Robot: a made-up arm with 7 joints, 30 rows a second.
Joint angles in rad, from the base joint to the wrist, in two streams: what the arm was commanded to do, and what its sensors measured. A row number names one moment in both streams.
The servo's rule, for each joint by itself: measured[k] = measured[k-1] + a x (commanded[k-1-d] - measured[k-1]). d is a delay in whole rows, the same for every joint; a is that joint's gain. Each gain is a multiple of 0.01, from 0.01 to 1. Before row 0 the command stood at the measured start. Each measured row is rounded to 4 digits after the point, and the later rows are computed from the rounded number. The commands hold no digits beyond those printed.
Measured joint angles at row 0: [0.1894, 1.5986, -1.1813, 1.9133, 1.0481, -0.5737, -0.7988]
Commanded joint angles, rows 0 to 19: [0.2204, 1.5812, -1.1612, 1.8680, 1.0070, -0.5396, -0.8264]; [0.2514, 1.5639, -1.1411, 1.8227, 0.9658, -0.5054, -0.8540]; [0.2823, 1.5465, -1.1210, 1.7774, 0.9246, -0.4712, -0.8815]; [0.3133, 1.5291, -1.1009, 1.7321, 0.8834, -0.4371, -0.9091]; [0.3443, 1.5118, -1.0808, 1.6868, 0.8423, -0.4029, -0.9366]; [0.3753, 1.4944, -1.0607, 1.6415, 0.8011, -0.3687, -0.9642]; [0.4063, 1.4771, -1.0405, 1.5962, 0.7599, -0.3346, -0.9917]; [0.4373, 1.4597, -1.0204, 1.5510, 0.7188, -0.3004, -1.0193]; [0.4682, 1.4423, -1.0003, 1.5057, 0.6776, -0.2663, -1.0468]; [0.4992, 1.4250, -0.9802, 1.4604, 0.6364, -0.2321, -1.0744]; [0.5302, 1.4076, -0.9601, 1.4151, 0.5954, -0.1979, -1.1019]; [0.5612, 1.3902, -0.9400, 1.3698, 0.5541, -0.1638, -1.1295]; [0.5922, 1.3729, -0.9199, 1.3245, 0.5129, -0.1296, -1.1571]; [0.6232, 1.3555, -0.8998, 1.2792, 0.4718, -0.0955, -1.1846]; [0.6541, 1.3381, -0.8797, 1.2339, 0.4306, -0.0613, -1.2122]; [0.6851, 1.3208, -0.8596, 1.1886, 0.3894, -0.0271, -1.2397]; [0.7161, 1.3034, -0.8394, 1.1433, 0.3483, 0.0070, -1.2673]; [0.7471, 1.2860, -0.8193, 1.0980, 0.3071, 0.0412, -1.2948]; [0.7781, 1.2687, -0.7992, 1.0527, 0.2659, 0.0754, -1.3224]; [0.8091, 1.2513, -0.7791, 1.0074, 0.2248, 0.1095, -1.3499]
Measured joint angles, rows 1 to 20: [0.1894, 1.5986, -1.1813, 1.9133, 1.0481, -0.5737, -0.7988]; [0.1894, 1.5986, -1.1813, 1.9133, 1.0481, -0.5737, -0.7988]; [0.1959, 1.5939, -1.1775, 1.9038, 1.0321, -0.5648, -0.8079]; [0.2076, 1.5858, -1.1706, 1.8868, 1.0062, -0.5494, -0.8231]; [0.2233, 1.5752, -1.1612, 1.8638, 0.9744, -0.5291, -0.8424]; [0.2422, 1.5628, -1.1497, 1.8361, 0.9389, -0.5052, -0.8644]; [0.2636, 1.5490, -1.1366, 1.8047, 0.9012, -0.4786, -0.8882]; [0.2871, 1.5343, -1.1222, 1.7704, 0.8622, -0.4500, -0.9133]; [0.3121, 1.5189, -1.1067, 1.7338, 0.8223, -0.4200, -0.9392]; [0.3384, 1.5029, -1.0903, 1.6954, 0.7819, -0.3889, -0.9656]; [0.3657, 1.4865, -1.0732, 1.6556, 0.7412, -0.3570, -0.9924]; [0.3937, 1.4699, -1.0555, 1.6146, 0.7003, -0.3245, -1.0195]; [0.4224, 1.4531, -1.0374, 1.5727, 0.6594, -0.2916, -1.0467]; [0.4515, 1.4361, -1.0189, 1.5301, 0.6183, -0.2584, -1.0740]; [0.4810, 1.4190, -1.0001, 1.4869, 0.5772, -0.2249, -1.1014]; [0.5109, 1.4019, -0.9810, 1.4433, 0.5361, -0.1913, -1.1289]; [0.5410, 1.3847, -0.9618, 1.3993, 0.4950, -0.1575, -1.1564]; [0.5713, 1.3674, -0.9424, 1.3551, 0.4538, -0.1236, -1.1839]; [0.6017, 1.3501, -0.9228, 1.3106, 0.4127, -0.0896, -1.2114]; [0.6322, 1.3328, -0.9031, 1.2660, 0.3715, -0.0556, -1.2389]
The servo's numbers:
d 2
a 0.21 0.27 0.19 0.21 0.39 0.26 0.33

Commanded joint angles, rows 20 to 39: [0.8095, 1.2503, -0.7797, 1.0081, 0.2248, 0.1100, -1.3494]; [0.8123, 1.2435, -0.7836, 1.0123, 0.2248, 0.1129, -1.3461]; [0.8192, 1.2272, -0.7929, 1.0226, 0.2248, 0.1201, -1.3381]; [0.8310, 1.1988, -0.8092, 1.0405, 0.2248, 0.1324, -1.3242]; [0.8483, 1.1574, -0.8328, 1.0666, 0.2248, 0.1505, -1.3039]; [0.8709, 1.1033, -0.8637, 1.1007, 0.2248, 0.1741, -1.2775]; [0.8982, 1.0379, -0.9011, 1.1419, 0.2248, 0.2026, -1.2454]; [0.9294, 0.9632, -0.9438, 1.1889, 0.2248, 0.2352, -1.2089]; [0.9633, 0.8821, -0.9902, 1.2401, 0.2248, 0.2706, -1.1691]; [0.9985, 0.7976, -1.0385, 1.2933, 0.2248, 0.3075, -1.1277]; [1.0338, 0.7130, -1.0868, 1.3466, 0.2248, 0.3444, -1.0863]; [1.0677, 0.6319, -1.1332, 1.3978, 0.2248, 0.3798, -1.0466]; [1.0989, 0.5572, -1.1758, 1.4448, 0.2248, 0.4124, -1.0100]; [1.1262, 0.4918, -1.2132, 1.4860, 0.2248, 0.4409, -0.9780]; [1.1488, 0.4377, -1.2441, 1.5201, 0.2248, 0.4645, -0.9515]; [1.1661, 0.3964, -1.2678, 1.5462, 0.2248, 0.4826, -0.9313]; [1.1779, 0.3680, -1.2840, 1.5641, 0.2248, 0.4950, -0.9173]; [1.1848, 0.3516, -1.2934, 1.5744, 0.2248, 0.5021, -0.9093]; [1.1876, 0.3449, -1.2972, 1.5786, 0.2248, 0.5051, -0.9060]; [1.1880, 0.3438, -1.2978, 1.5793, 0.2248, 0.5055, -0.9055]
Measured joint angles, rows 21 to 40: [0.6628, 1.3155, -0.8834, 1.2212, 0.3303, -0.0215, -1.2665]; [0.6935, 1.2982, -0.8636, 1.1763, 0.2892, 0.0126, -1.2940]; [0.7179, 1.2853, -0.8477, 1.1410, 0.2641, 0.0379, -1.3123]; [0.7377, 1.2740, -0.8355, 1.1140, 0.2488, 0.0574, -1.3235]; [0.7548, 1.2614, -0.8274, 1.0948, 0.2394, 0.0737, -1.3283]; [0.7708, 1.2445, -0.8239, 1.0834, 0.2337, 0.0890, -1.3269]; [0.7871, 1.2210, -0.8256, 1.0799, 0.2302, 0.1050, -1.3193]; [0.8047, 1.1892, -0.8328, 1.0843, 0.2281, 0.1230, -1.3055]; [0.8243, 1.1483, -0.8458, 1.0964, 0.2268, 0.1437, -1.2857]; [0.8464, 1.0983, -0.8644, 1.1158, 0.2260, 0.1675, -1.2604]; [0.8709, 1.0399, -0.8883, 1.1419, 0.2255, 0.1943, -1.2303]; [0.8977, 0.9745, -0.9168, 1.1737, 0.2252, 0.2237, -1.1964]; [0.9263, 0.9039, -0.9491, 1.2100, 0.2250, 0.2551, -1.1601]; [0.9560, 0.8305, -0.9841, 1.2494, 0.2249, 0.2875, -1.1226]; [0.9860, 0.7567, -1.0205, 1.2904, 0.2249, 0.3200, -1.0854]; [1.0154, 0.6852, -1.0571, 1.3315, 0.2249, 0.3514, -1.0500]; [1.0434, 0.6184, -1.0926, 1.3711, 0.2249, 0.3808, -1.0175]; [1.0692, 0.5585, -1.1259, 1.4079, 0.2249, 0.4073, -0.9891]; [1.0920, 0.5071, -1.1559, 1.4407, 0.2249, 0.4301, -0.9654]; [1.1115, 0.4651, -1.1820, 1.4688, 0.2249, 0.4488, -0.9469]
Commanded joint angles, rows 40 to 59: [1.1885, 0.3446, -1.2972, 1.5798, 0.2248, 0.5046, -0.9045]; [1.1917, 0.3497, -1.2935, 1.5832, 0.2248, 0.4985, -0.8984]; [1.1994, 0.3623, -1.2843, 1.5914, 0.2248, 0.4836, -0.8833]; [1.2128, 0.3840, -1.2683, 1.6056, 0.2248, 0.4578, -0.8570]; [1.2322, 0.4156, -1.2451, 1.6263, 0.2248, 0.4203, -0.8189]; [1.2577, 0.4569, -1.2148, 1.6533, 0.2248, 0.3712, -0.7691]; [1.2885, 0.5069, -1.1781, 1.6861, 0.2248, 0.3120, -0.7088]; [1.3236, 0.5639, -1.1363, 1.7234, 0.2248, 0.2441, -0.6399]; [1.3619, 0.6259, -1.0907, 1.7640, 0.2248, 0.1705, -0.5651]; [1.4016, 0.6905, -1.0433, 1.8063, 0.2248, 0.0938, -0.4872]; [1.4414, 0.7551, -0.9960, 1.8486, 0.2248, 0.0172, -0.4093]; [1.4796, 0.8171, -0.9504, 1.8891, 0.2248, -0.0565, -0.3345]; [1.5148, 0.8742, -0.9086, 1.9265, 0.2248, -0.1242, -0.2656]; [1.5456, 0.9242, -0.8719, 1.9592, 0.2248, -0.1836, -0.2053]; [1.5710, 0.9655, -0.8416, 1.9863, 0.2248, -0.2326, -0.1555]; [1.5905, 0.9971, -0.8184, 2.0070, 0.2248, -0.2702, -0.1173]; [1.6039, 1.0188, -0.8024, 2.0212, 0.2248, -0.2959, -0.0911]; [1.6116, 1.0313, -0.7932, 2.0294, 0.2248, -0.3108, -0.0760]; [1.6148, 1.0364, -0.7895, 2.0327, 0.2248, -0.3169, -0.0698]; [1.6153, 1.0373, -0.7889, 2.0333, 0.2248, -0.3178, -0.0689]
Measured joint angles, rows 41 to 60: [1.1275, 0.4326, -1.2039, 1.4919, 0.2249, 0.4634, -0.9334]; [1.1402, 0.4086, -1.2217, 1.5103, 0.2249, 0.4743, -0.9242]; [1.1503, 0.3913, -1.2360, 1.5249, 0.2249, 0.4822, -0.9177]; [1.1590, 0.3801, -1.2469, 1.5371, 0.2249, 0.4864, -0.9113]; [1.1675, 0.3753, -1.2540, 1.5485, 0.2249, 0.4857, -0.9021]; [1.1770, 0.3776, -1.2567, 1.5605, 0.2249, 0.4784, -0.8872]; [1.1886, 0.3879, -1.2545, 1.5743, 0.2249, 0.4633, -0.8647]; [1.2031, 0.4065, -1.2470, 1.5909, 0.2249, 0.4394, -0.8332]; [1.2210, 0.4336, -1.2339, 1.6109, 0.2249, 0.4063, -0.7921]; [1.2425, 0.4688, -1.2154, 1.6345, 0.2249, 0.3641, -0.7419]; [1.2676, 0.5112, -1.1917, 1.6617, 0.2249, 0.3138, -0.6836]; [1.2957, 0.5596, -1.1635, 1.6921, 0.2249, 0.2566, -0.6188]; [1.3263, 0.6124, -1.1317, 1.7250, 0.2249, 0.1944, -0.5497]; [1.3585, 0.6677, -1.0973, 1.7595, 0.2249, 0.1292, -0.4787]; [1.3913, 0.7235, -1.0614, 1.7946, 0.2249, 0.0633, -0.4084]; [1.4237, 0.7777, -1.0254, 1.8292, 0.2249, -0.0009, -0.3414]; [1.4546, 0.8284, -0.9905, 1.8622, 0.2249, -0.0611, -0.2801]; [1.4831, 0.8739, -0.9578, 1.8926, 0.2249, -0.1155, -0.2264]; [1.5085, 0.9130, -0.9283, 1.9196, 0.2249, -0.1624, -0.1818]; [1.5302, 0.9449, -0.9026, 1.9427, 0.2249, -0.2010, -0.1469]
